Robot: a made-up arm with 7 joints. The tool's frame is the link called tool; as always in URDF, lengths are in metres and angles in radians. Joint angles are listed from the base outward. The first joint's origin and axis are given. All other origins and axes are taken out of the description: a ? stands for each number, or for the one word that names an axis. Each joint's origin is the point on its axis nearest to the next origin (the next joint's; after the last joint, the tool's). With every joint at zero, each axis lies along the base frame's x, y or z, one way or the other. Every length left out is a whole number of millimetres.
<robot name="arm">
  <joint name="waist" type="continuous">
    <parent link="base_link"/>
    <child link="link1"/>
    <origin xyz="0 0 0.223" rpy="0 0 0"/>
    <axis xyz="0 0 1"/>
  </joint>
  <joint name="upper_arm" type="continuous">
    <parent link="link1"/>
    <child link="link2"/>
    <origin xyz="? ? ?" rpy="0 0 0"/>
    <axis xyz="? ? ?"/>
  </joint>
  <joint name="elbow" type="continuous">
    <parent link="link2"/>
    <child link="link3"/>
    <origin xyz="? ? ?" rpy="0 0 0"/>
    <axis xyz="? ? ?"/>
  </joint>
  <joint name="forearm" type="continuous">
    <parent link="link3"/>
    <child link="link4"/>
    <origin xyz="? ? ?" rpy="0 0 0"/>
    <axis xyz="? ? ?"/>
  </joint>
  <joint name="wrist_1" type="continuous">
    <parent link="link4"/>
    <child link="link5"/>
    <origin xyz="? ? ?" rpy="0 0 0"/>
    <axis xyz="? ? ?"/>
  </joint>
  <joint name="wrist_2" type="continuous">
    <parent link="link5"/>
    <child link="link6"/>
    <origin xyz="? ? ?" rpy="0 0 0"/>
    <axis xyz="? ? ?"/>
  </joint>
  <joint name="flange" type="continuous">
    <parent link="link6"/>
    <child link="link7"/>
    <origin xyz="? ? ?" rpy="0 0 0"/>
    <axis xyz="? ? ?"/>
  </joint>
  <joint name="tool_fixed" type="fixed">
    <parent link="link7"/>
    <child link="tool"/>
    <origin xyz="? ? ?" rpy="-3.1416 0 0"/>
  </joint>
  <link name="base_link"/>
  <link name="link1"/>
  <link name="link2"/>
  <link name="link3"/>
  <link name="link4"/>
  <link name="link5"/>
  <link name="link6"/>
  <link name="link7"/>
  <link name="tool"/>
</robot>
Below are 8 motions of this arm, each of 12 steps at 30 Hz.
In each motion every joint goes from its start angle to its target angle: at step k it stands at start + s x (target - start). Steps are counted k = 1, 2, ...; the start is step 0. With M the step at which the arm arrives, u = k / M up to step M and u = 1 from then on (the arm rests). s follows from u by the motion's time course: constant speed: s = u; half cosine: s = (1 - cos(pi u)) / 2; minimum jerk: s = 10 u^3 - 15 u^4 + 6 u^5.
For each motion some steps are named. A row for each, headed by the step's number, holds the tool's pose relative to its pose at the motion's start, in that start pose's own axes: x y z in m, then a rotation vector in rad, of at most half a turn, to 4 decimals.
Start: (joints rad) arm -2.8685 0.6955 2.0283 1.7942 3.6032 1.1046 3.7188
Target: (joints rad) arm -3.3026 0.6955 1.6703 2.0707 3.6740 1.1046 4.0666
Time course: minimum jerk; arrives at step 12
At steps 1, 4, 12:
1: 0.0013 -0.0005 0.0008 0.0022 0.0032 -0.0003
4: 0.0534 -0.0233 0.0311 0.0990 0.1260 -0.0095
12: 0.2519 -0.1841 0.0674 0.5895 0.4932 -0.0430

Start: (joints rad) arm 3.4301 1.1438 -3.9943 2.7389 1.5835 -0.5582 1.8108
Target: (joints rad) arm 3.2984 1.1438 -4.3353 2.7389 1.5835 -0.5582 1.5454
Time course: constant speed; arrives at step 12
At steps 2, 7, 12:
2: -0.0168 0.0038 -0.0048 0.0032 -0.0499 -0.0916
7: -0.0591 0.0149 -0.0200 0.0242 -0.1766 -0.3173
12: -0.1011 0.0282 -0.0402 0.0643 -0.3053 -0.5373

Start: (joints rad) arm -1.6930 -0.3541 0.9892 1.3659 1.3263 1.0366 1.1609
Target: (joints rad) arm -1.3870 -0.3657 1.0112 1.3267 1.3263 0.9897 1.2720
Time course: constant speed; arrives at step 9
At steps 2, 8, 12:
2: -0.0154 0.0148 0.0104 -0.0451 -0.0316 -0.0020
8: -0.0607 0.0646 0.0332 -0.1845 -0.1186 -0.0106
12: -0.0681 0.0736 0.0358 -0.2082 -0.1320 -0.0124

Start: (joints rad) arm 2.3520 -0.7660 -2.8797 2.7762 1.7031 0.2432 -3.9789
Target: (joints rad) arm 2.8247 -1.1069 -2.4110 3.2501 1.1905 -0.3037 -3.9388
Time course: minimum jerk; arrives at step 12
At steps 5, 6, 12:
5: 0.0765 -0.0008 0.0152 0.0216 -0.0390 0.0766
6: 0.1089 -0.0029 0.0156 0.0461 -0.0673 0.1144
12: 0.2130 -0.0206 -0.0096 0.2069 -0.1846 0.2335

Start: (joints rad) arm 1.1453 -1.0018 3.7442 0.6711 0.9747 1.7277 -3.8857
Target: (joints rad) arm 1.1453 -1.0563 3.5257 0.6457 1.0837 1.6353 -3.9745
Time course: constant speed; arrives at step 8
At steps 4, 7, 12:
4: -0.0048 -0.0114 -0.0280 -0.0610 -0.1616 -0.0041
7: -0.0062 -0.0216 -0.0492 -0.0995 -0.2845 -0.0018
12: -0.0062 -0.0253 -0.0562 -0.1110 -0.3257 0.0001

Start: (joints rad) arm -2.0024 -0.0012 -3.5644 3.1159 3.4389 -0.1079 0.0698
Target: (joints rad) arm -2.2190 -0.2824 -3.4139 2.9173 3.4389 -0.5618 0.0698
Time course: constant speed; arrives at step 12
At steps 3, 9, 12:
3: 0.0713 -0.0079 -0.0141 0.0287 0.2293 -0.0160
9: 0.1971 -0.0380 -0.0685 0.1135 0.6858 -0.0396
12: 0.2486 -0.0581 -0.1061 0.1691 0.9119 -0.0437

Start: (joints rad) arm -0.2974 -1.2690 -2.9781 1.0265 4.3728 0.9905 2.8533
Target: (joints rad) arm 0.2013 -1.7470 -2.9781 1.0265 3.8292 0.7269 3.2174
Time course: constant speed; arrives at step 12
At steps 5, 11, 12:
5: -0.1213 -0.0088 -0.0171 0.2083 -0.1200 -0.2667
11: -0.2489 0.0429 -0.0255 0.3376 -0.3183 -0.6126
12: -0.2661 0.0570 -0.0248 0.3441 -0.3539 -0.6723

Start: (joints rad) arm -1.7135 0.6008 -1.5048 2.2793 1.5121 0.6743 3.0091
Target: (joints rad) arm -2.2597 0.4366 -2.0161 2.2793 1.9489 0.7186 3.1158
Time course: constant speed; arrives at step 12
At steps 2, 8, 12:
2: -0.0489 -0.0386 -0.0297 0.0637 -0.1254 0.0428
8: -0.1658 -0.1188 -0.1620 0.2152 -0.5171 0.1100
12: -0.2138 -0.1358 -0.2710 0.2863 -0.7800 0.0970

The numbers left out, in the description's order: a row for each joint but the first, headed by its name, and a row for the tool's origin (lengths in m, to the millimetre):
upper_arm: xyz 0 0 0, axis 0 1 0
elbow: xyz 0 0 0.369, axis 0 0 1
forearm: xyz 0.04 0 0, axis 0 -1 0
wrist_1: xyz 0.048 0 -0.213, axis 0 0 -1
wrist_2: xyz 0 0 0, axis 0 1 0
flange: xyz 0.079 0 -0.101, axis 0 0 -1
tool: xyz 0 0 0

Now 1 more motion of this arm.
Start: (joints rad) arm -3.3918 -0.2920 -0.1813 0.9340 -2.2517 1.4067 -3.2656
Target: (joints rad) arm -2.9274 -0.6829 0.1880 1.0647 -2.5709 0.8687 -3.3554
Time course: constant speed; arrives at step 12
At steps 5, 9, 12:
5: 0.0559 -0.0832 -0.0804 0.3858 -0.2640 0.2558
9: 0.1314 -0.1115 -0.1465 0.7189 -0.4051 0.4339
12: 0.1973 -0.1065 -0.1889 0.9745 -0.4601 0.5534

